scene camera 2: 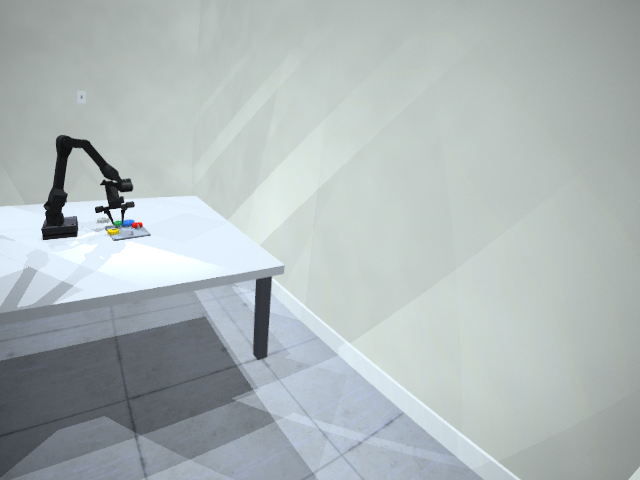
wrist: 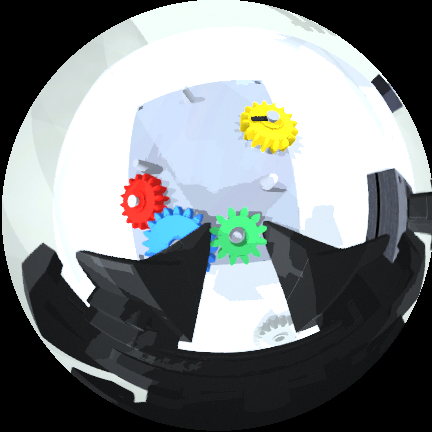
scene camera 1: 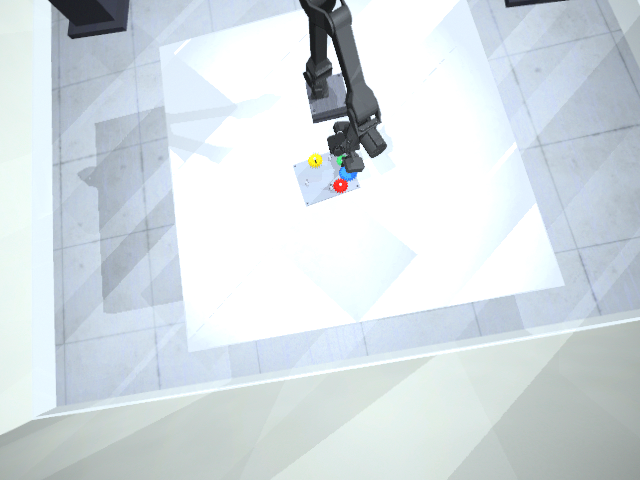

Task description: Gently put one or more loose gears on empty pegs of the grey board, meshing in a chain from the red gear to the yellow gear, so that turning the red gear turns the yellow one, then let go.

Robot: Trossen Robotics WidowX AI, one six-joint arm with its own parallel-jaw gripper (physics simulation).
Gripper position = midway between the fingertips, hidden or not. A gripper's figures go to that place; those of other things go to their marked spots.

Labels:
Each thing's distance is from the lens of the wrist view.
my gripper (wrist: 236, 227): 0.10 m
small green gear (wrist: 251, 238): 0.09 m
blue gear (wrist: 171, 224): 0.10 m

